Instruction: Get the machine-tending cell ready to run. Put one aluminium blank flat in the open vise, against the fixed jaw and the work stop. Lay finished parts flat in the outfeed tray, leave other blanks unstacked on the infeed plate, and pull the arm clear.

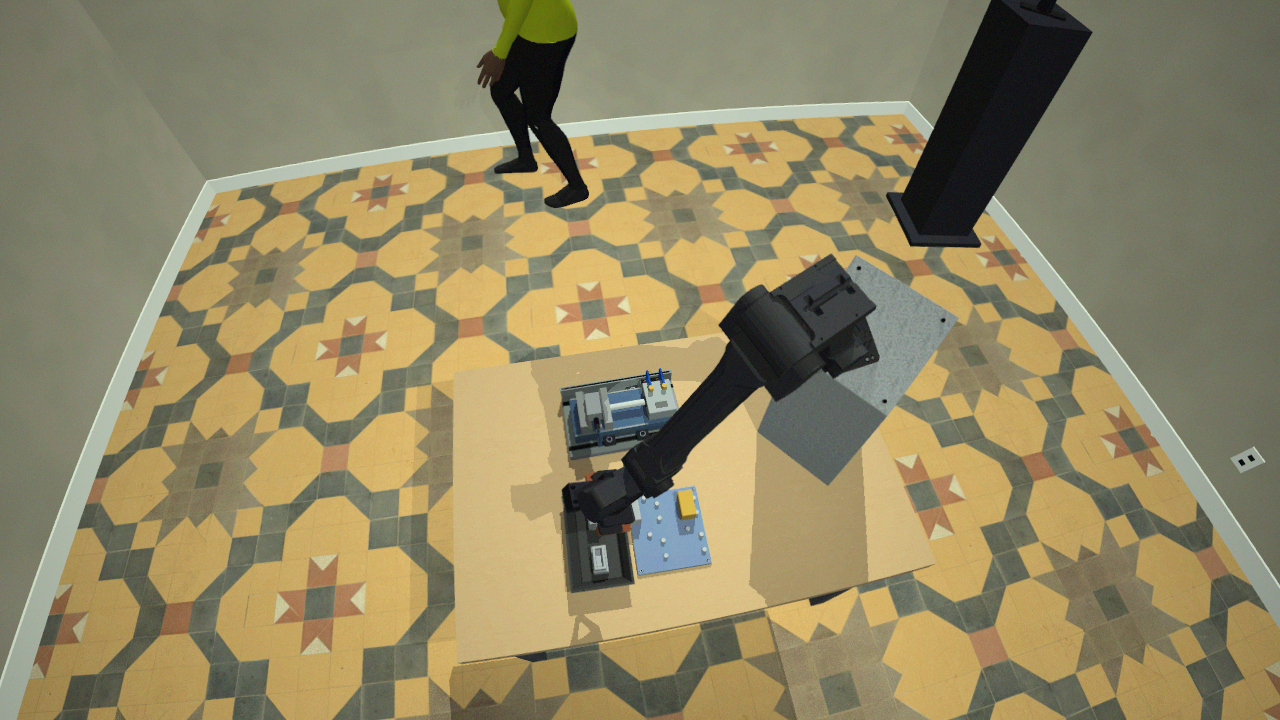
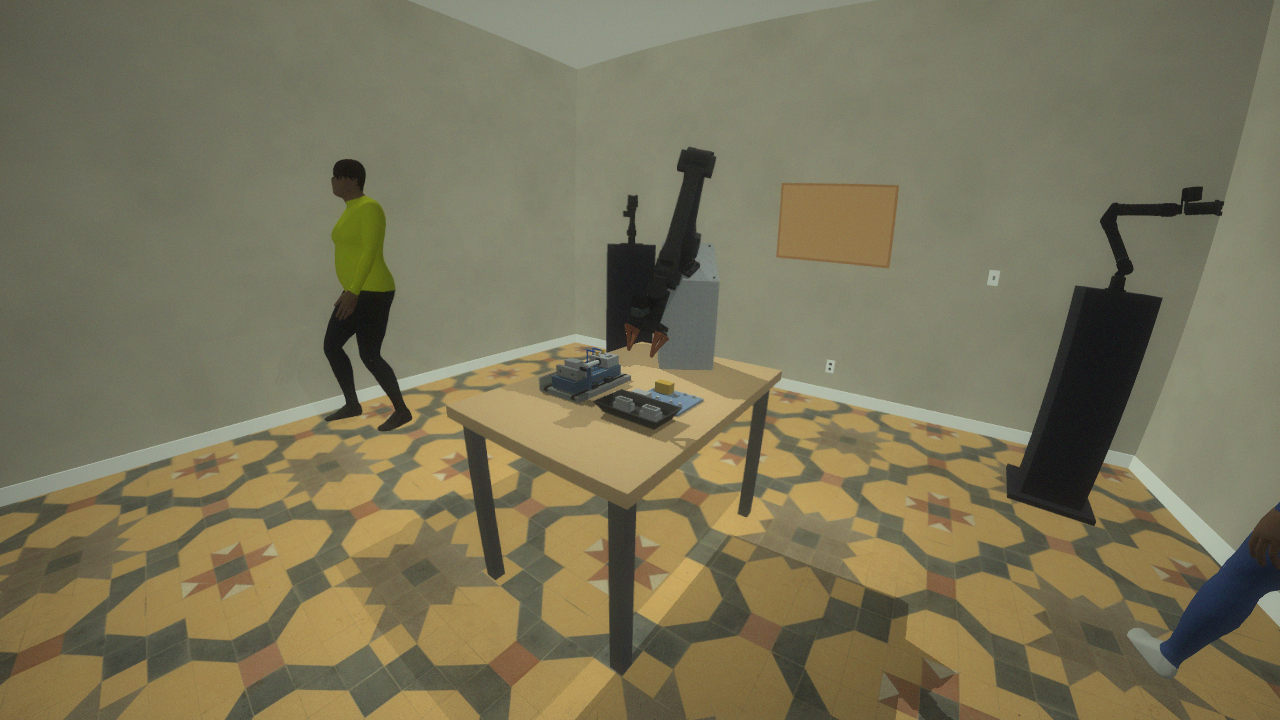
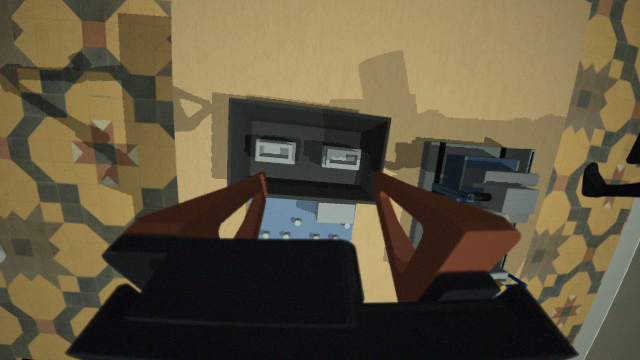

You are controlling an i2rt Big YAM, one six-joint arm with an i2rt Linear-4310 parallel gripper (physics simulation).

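Pixels of known places: gripper, fingertip midpoint: [image 2: 639, 354] [image 3: 320, 179]; arm's base, link origin: [image 2: 682, 265].
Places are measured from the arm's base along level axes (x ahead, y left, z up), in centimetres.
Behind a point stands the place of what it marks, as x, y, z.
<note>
My gripper [image 1: 601, 503] {50.9, 25.2, -22.9} [image 2: 642, 351] {50.9, 25.2, -22.9} [image 3: 320, 179] {50.9, 25.2, -22.9} is open and empty, high above the tray area. A silver blank [image 3: 335, 212] {43.5, 19.4, -38.6} lies on the blue infeed plate [image 1: 684, 548] {31.4, 28.3, -42.1} [image 3: 280, 212] {40.4, 28.2, -42.1}, near the tray-side edge. In the dark outfeed tray [image 1: 601, 583] {50.5, 36.0, -40.1} [image 3: 240, 145] {50.7, 36.0, -40.1}, one pale finished part [image 1: 599, 559] {50.9, 30.8, -39.7} [image 2: 650, 412] {52.1, 31.5, -39.3} [image 3: 275, 151] {50.9, 30.7, -39.7} and another finished part [image 2: 623, 404] {53.3, 21.4, -39.5} [image 3: 341, 157] {52.3, 20.4, -39.7} lie flat and apart. The blue-and-grey vise [image 1: 628, 419] {43.7, -3.1, -36.9} [image 2: 586, 376] [image 3: 457, 172] {54.2, 0.9, -37.9} stands beside the tray; I cannot make out a blank between its jaws.
A yellow block [image 1: 686, 504] {30.6, 18.9, -38.5} [image 2: 664, 386] {32.0, 19.7, -39.4} stands on the infeed plate among small pegs. Blue-handled fittings [image 1: 655, 379] {36.2, -16.4, -39.6} rise at the vise's end. The arm's grey pedestal [image 1: 827, 429] {-0.3, 8.8, -21.9} [image 2: 689, 322] {2.1, 6.5, -22.7} stands at the table [image 1: 501, 573] {73.7, 33.0, -43.0}. A person [image 1: 539, 76] [image 2: 360, 241] stands beyond the table.
</note>
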